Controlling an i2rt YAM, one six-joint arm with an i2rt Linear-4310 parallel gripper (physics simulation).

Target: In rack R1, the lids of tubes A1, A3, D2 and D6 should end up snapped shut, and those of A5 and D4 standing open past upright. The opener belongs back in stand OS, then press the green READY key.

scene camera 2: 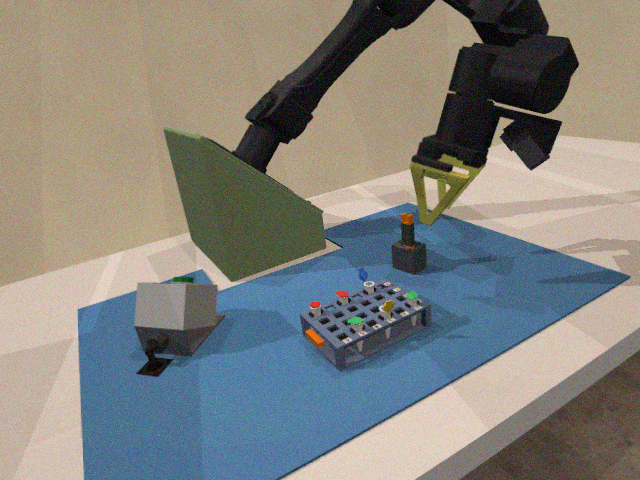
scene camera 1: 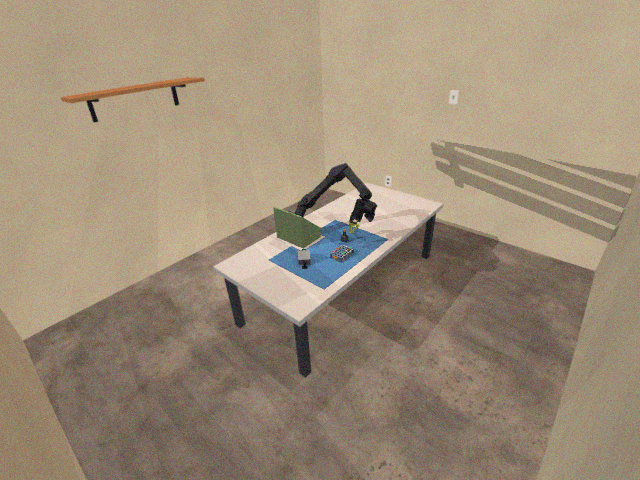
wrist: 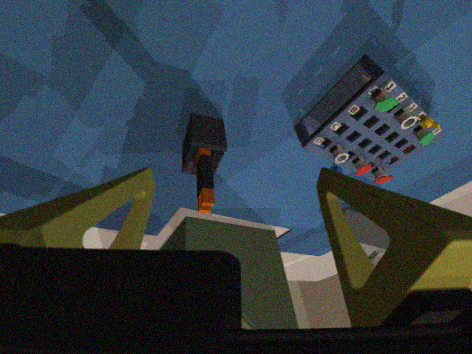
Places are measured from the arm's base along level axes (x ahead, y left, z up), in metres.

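Pixels of known places: gripper, between the fingertips: [scene camera 2: 435, 215] [scene camera 1: 351, 230] [wrist: 235, 176]; arm's base, origin of its link: [scene camera 2: 245, 169] [scene camera 1: 297, 217].
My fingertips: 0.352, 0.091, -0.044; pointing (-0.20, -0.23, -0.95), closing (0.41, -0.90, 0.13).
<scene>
Ahead of a thing's pixels: the offset from my fingertips to its top centre, as dx, dy, dz. "*": to the spot under its first point. Level surfaces: height alone.
My gripper [scene camera 1: 353, 228] [scene camera 2: 437, 214] [wrist: 235, 176] is open and empty, above and beside the opener. The black opener {-0.051, -0.001, -0.010} [scene camera 2: 407, 233] [wrist: 205, 175] with orange ends stands upright in dark stand OS {-0.051, -0.001, -0.055} [scene camera 1: 344, 238] [scene camera 2: 408, 258] [wrist: 206, 129]. Rack R1 {+0.018, -0.159, -0.037} [scene camera 1: 342, 253] [scene camera 2: 338, 353] [wrist: 340, 97] holds the tubes. A3's yellow lid {+0.057, -0.152, -0.037} [scene camera 2: 388, 305] [wrist: 429, 121] and D2's blue lid {-0.015, -0.121, -0.041} [scene camera 2: 363, 273] stand open. Green lids A1 {+0.054, -0.111, -0.053} [scene camera 2: 412, 295] [wrist: 386, 104] and A5 {+0.043, -0.188, -0.053} [scene camera 2: 355, 320] [wrist: 427, 139], and red lids D4 {-0.011, -0.160, -0.053} [scene camera 2: 342, 293] [wrist: 363, 169] and D6 {-0.016, -0.199, -0.049} [scene camera 2: 315, 304] [wrist: 383, 179], lie over their tubes; whether snapped is unclear. The green key {-0.150, -0.318, -0.011} [scene camera 2: 183, 279] is partly hidden.
A grey angular housing {* -0.131, -0.350, -0.045} [scene camera 1: 303, 257] [scene camera 2: 175, 310] stands at the left of the blue mat {dz -0.095} [scene camera 1: 320, 279] [scene camera 2: 248, 413], with a small black piece {* -0.106, -0.372, -0.091} [scene camera 2: 155, 365] before it. A tall green panel [scene camera 1: 295, 228] [scene camera 2: 253, 227] [wrist: 230, 260] stands between the arm's base and the mat.
</scene>
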